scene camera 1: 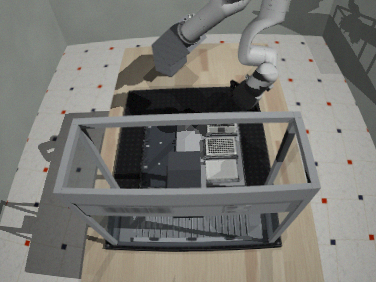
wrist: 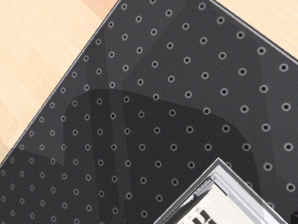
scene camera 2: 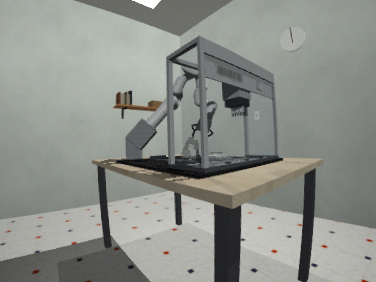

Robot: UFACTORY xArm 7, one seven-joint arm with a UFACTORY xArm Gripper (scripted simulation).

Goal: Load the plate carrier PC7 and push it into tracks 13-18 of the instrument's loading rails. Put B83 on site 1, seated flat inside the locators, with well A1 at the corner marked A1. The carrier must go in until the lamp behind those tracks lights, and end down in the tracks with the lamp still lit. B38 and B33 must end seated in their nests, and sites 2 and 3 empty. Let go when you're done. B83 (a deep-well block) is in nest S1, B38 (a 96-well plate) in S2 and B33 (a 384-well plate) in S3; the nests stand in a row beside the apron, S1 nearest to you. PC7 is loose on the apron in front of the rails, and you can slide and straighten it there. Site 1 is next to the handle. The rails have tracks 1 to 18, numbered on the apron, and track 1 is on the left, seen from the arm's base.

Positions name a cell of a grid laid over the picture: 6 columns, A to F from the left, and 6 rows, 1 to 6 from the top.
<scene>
A plate carrier PC7 (scene camera 1: C3): 122 cm from the lens. A black perforated deck (scene camera 1: C3): 137 cm from the lens. A frame bar (scene camera 1: E3) is 70 cm from the lens. The marked spots on the black perforated deck and the frame bar are 74 cm apart.
</scene>
